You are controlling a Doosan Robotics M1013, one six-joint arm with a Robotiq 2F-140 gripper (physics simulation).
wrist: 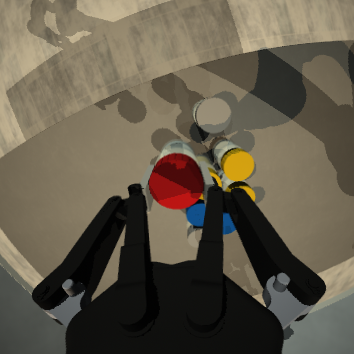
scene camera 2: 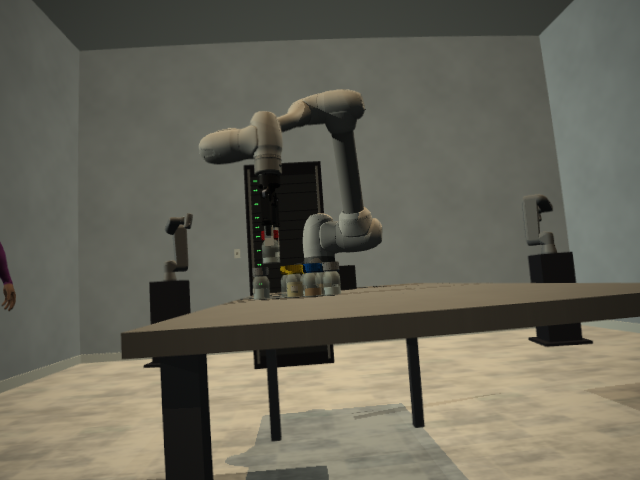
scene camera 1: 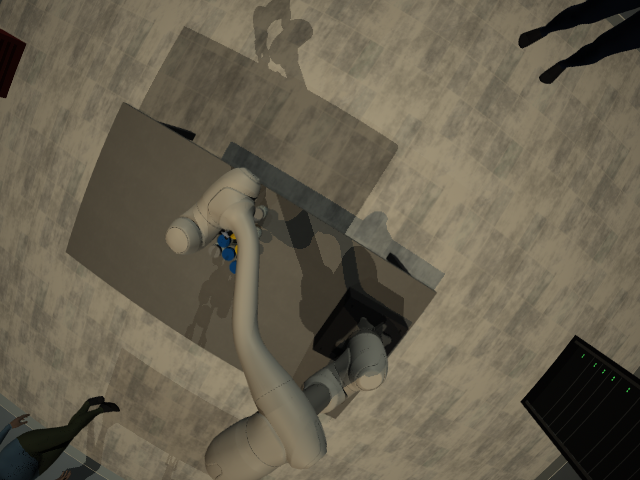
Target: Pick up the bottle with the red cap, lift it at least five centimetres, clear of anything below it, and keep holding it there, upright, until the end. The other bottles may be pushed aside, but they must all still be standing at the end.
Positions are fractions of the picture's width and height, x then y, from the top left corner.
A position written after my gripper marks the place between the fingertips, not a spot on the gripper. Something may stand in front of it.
Observation:
In view: my gripper (wrist: 0.50, 0.49), a red-capped bottle (wrist: 0.50, 0.52) and a yellow-capped bottle (wrist: 0.67, 0.46).

